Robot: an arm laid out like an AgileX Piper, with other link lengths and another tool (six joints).
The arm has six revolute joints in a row. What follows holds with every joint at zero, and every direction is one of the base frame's.
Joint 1 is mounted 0.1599 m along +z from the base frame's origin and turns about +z.
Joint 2 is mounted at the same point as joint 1 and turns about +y.
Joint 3 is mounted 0.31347 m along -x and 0.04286 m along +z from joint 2 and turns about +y.
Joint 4 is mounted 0.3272 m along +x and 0.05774 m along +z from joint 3 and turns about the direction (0.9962, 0, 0.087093).
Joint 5 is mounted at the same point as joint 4 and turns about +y.
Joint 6 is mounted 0.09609 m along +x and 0.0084 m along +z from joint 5 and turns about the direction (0.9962, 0, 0.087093).
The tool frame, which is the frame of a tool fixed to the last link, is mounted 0.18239 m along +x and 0.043 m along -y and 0.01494 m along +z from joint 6; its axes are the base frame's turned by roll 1.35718, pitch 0.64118 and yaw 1.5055 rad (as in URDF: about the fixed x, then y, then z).
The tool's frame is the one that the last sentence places.
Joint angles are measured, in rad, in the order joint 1, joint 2, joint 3, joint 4, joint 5, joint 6. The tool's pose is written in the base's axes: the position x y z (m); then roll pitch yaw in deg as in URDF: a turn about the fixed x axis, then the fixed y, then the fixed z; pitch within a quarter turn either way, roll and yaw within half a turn. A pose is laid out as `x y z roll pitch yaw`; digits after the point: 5 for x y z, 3 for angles.
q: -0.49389 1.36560 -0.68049 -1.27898 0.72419 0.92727
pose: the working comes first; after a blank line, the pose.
Where each joint sits with the arm in this pose, in the base's axes (m; each line is computed from the numbers above, not from the rounded line before):
joint 1: 0.0000 0.0000 0.1599
joint 2: 0.0000 0.0000 0.1599
joint 3: -0.0193 0.0104 0.4755
joint 4: 0.2360 -0.1270 0.3132
joint 5: 0.2360 -0.1270 0.3132
joint 6: 0.2504 -0.2043 0.2573
the tool: 0.2538 -0.3747 0.1780

0.25378 -0.37470 0.17795 170.626 54.536 96.452
